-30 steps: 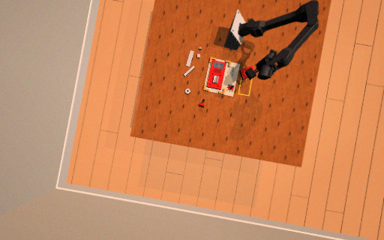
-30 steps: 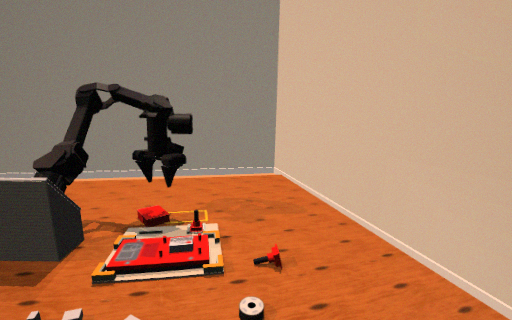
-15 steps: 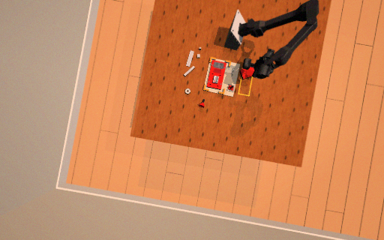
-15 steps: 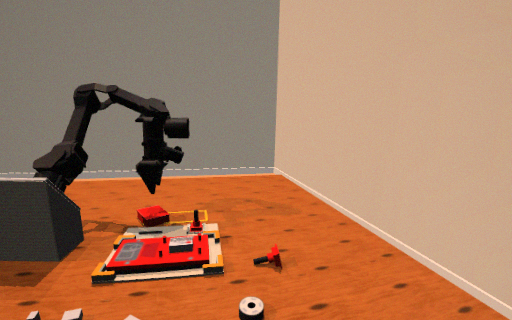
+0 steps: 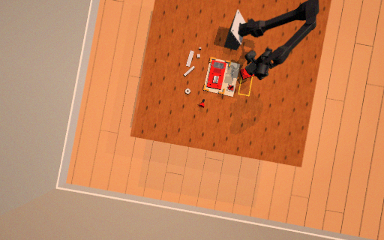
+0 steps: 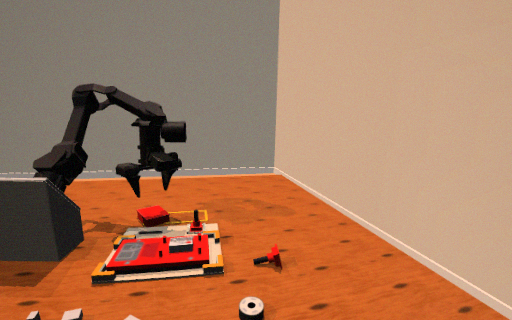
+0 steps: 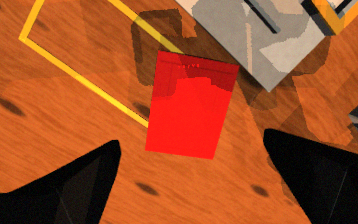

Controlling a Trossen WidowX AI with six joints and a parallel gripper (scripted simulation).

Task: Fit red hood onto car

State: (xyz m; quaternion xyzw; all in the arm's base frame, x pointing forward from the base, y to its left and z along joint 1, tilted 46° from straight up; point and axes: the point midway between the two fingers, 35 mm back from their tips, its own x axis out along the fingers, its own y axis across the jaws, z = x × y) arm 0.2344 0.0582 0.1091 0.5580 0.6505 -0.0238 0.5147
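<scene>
My gripper tip is now 7 cm above the red hood. From my gripper tip the other things lie so: grey engine block (22 cm to the right, 9 cm ahead, 6 cm below).
</scene>
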